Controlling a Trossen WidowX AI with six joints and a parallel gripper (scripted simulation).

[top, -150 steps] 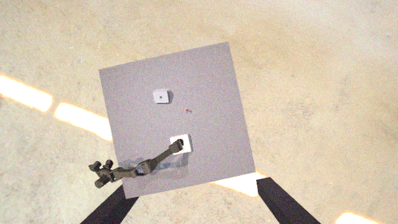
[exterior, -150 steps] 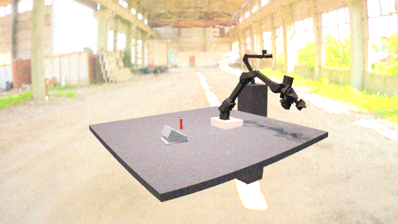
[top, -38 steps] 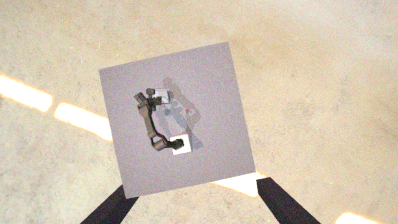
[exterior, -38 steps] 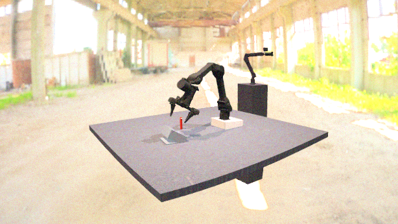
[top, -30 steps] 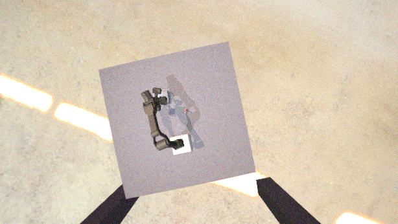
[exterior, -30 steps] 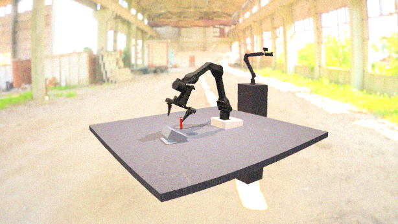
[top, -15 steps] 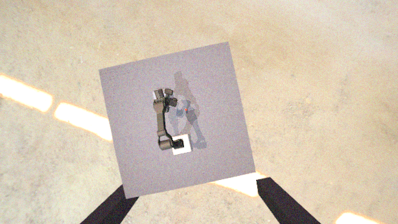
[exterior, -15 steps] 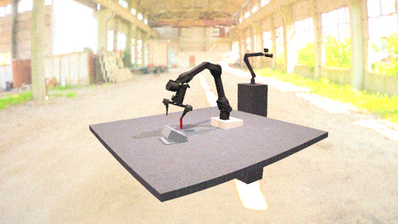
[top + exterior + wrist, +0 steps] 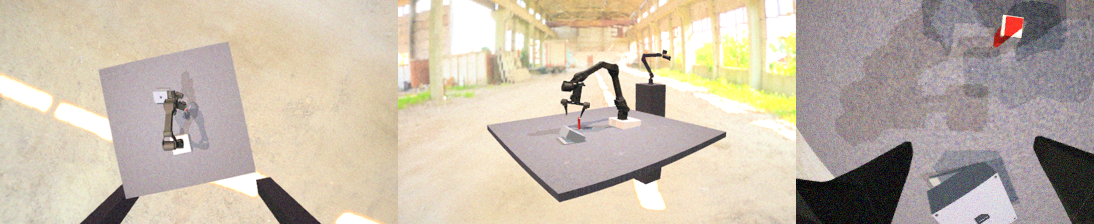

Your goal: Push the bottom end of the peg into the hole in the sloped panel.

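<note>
Right now my gripper tip is 70 mm past the red peg, 50 mm to the left of it and 50 mm above it. From my gripper tip the other things lie so: sloped panel (90 mm ahead, 150 mm to the left, 70 mm below).
</note>
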